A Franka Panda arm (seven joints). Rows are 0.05 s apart.
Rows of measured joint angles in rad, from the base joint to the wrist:
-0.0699, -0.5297, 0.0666, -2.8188, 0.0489, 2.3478, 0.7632
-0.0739, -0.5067, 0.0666, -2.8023, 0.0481, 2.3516, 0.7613
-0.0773, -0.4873, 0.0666, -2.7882, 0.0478, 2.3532, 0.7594
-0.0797, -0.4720, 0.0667, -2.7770, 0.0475, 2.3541, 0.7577
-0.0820, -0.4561, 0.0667, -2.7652, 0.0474, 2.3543, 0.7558
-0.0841, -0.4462, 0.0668, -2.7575, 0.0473, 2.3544, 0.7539
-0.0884, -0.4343, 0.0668, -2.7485, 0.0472, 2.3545, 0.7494
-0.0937, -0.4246, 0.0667, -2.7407, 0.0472, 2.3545, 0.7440
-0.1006, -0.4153, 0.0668, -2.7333, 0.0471, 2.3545, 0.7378
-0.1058, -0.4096, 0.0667, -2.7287, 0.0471, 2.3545, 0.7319
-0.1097, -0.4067, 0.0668, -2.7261, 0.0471, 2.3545, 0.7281
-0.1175, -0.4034, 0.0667, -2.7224, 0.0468, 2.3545, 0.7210
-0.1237, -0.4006, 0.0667, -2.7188, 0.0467, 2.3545, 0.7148
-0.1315, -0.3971, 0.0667, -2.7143, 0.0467, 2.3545, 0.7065
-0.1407, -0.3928, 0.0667, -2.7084, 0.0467, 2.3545, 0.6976
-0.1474, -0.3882, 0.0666, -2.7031, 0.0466, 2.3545, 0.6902
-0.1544, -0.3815, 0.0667, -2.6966, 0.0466, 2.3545, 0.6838
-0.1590, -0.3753, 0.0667, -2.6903, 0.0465, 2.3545, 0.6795
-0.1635, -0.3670, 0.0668, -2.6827, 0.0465, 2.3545, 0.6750
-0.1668, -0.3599, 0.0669, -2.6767, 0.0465, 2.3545, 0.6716
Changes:
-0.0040, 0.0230, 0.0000, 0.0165, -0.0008, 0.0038, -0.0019
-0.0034, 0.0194, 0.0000, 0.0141, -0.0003, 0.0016, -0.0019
-0.0024, 0.0153, 0.0001, 0.0112, -0.0003, 0.0009, -0.0017
-0.0023, 0.0159, 0.0000, 0.0118, -0.0001, 0.0002, -0.0019
-0.0021, 0.0099, 0.0001, 0.0077, -0.0001, 0.0001, -0.0019
-0.0043, 0.0119, 0.0000, 0.0090, -0.0001, 0.0001, -0.0045
-0.0053, 0.0097, -0.0001, 0.0078, 0.0000, 0.0000, -0.0054
-0.0069, 0.0093, 0.0001, 0.0074, -0.0001, 0.0000, -0.0062
-0.0052, 0.0057, -0.0001, 0.0046, 0.0000, 0.0000, -0.0059
-0.0039, 0.0029, 0.0001, 0.0026, 0.0000, 0.0000, -0.0038
-0.0078, 0.0033, -0.0001, 0.0037, -0.0003, 0.0000, -0.0071
-0.0062, 0.0028, 0.0000, 0.0036, -0.0001, 0.0000, -0.0062
-0.0078, 0.0035, 0.0000, 0.0045, 0.0000, 0.0000, -0.0083
-0.0092, 0.0043, 0.0000, 0.0059, 0.0000, 0.0000, -0.0089
-0.0067, 0.0046, -0.0001, 0.0053, -0.0001, 0.0000, -0.0074
-0.0070, 0.0067, 0.0001, 0.0065, 0.0000, 0.0000, -0.0064
-0.0046, 0.0062, 0.0000, 0.0063, -0.0001, 0.0000, -0.0043
-0.0045, 0.0083, 0.0001, 0.0076, 0.0000, 0.0000, -0.0045
-0.0033, 0.0071, 0.0001, 0.0060, 0.0000, 0.0000, -0.0034

